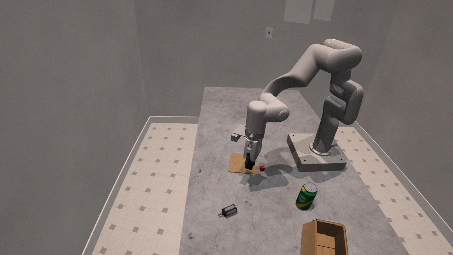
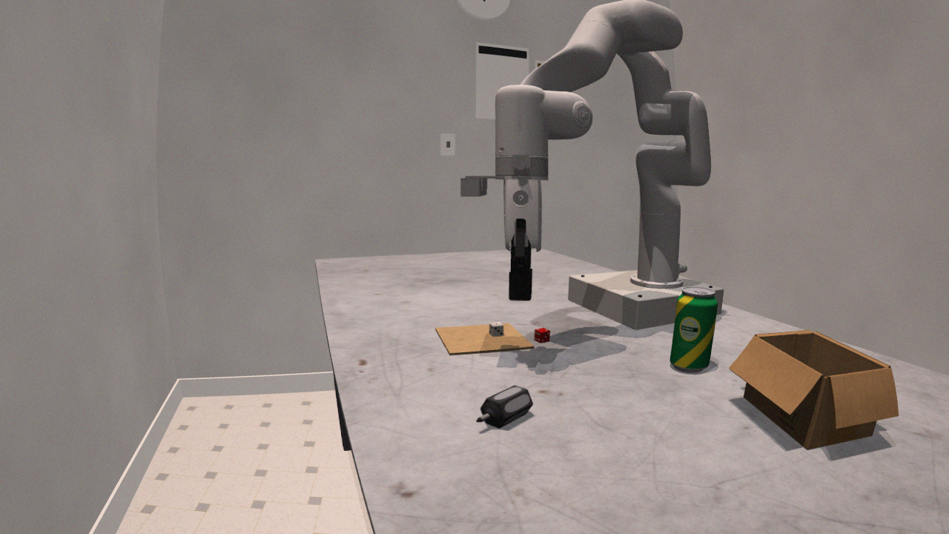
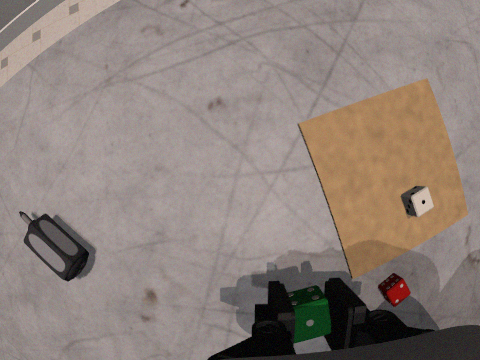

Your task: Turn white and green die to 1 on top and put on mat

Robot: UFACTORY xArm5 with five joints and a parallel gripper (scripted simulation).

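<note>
Right now the tan mat is 130 mm to the right of my hand, 120 mm below it and 10 mm behind it. Also, from my hand: green die 10 mm below; then red die 110 mm below, 90 mm behind, 60 mm to the right; then white die 120 mm to the right, 110 mm below, 40 mm behind.
</note>
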